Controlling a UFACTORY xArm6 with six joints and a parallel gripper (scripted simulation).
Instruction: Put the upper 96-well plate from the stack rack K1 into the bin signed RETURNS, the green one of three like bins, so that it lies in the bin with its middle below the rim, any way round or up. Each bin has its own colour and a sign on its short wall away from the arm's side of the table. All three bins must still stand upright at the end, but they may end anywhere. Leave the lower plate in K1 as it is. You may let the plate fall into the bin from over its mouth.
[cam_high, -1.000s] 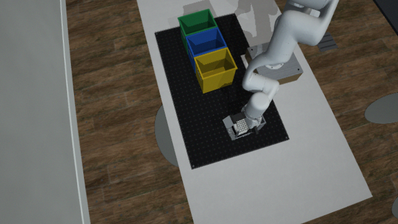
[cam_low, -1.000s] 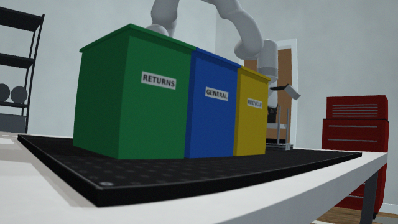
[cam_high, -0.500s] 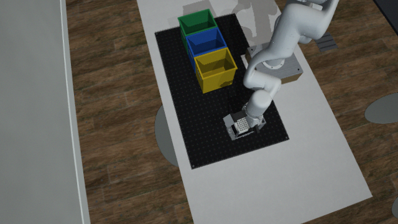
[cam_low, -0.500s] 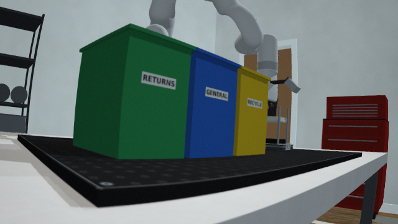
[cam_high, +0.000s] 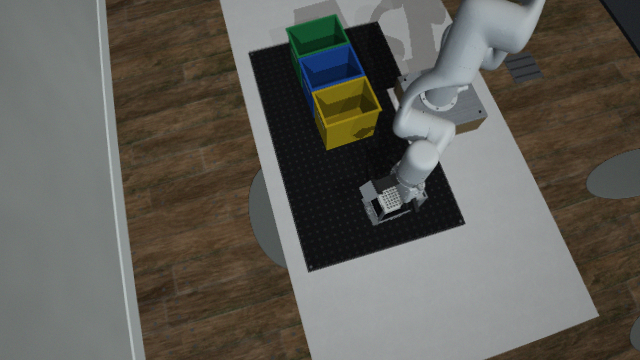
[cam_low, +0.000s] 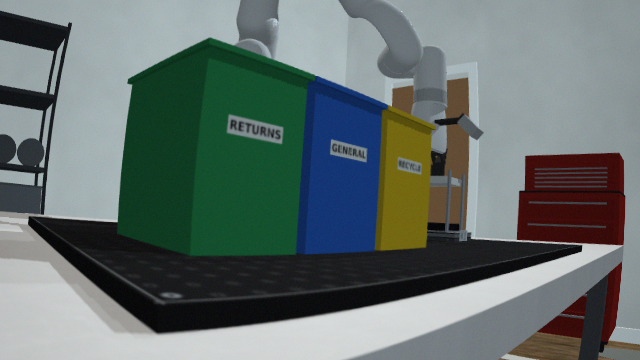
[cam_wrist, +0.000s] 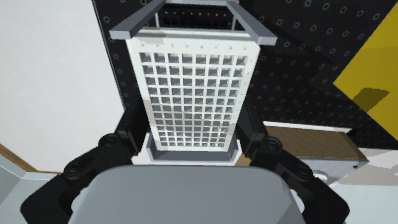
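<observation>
Right now the dark plate is 100 mm below my hand. Also, from my hand: white 96-well plate: 10 mm below; then yellow recycle bin: 310 mm to the right, 60 mm ahead, 40 mm below; then blue general bin: 440 mm to the right, 60 mm ahead, 40 mm below.
</observation>
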